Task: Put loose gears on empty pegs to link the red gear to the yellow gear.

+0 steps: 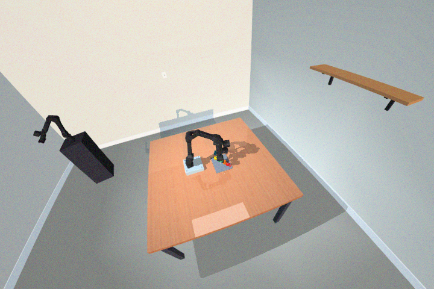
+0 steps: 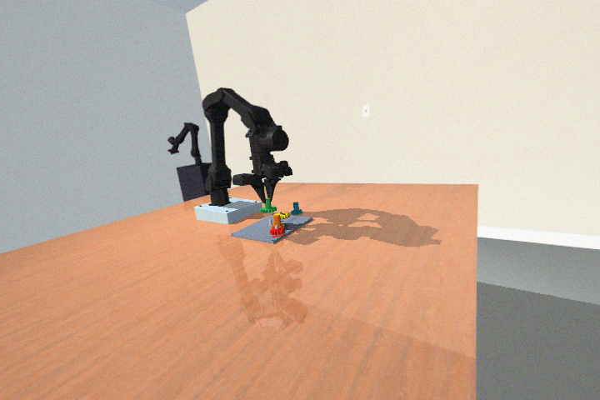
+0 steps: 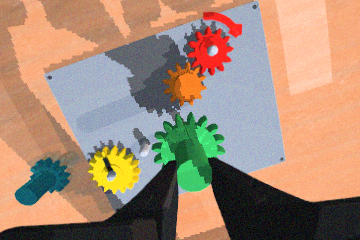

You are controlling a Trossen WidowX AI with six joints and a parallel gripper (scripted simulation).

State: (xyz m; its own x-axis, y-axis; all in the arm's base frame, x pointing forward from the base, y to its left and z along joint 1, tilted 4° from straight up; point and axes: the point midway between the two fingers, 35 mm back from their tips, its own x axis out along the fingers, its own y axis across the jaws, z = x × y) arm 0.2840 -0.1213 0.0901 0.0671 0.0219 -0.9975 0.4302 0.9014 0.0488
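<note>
Right now my gripper tip is 60 mm above the orange gear, 40 mm short of it and 20 mm to the left of it. Also, from my gripper tip: red gear 70 mm below, 60 mm to the right, 50 mm ahead; then yellow gear 90 mm to the left, 70 mm below; then green gear 10 mm below.
</note>
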